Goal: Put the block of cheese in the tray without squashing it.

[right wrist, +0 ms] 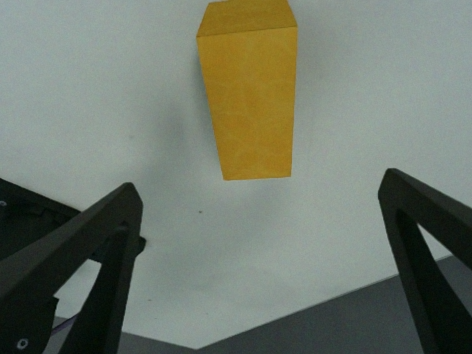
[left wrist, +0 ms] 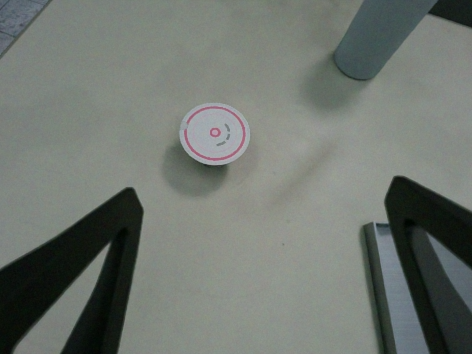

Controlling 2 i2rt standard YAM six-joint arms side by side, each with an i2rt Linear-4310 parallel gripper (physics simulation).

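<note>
The block of cheese [right wrist: 255,100], orange-yellow and oblong, lies on the table at the top middle of the right wrist view, its long side running up and down the view. My right gripper [right wrist: 255,186] is open; its fingers stand wide to either side, with the near end of the cheese between and beyond the tips, not touched. The tray [left wrist: 381,290], grey metal with a low rim, shows in part at the lower right of the left wrist view, partly hidden by a finger. My left gripper [left wrist: 259,193] is open and empty above the table, its right finger over the tray's edge.
A round white-lidded tub [left wrist: 215,134] with a pink ring stands beyond the left gripper. A grey-blue cylinder [left wrist: 367,45] stands at the upper right of that view. A black arm part [right wrist: 30,220] is at the left of the right wrist view; the table's edge [right wrist: 325,302] runs along its bottom.
</note>
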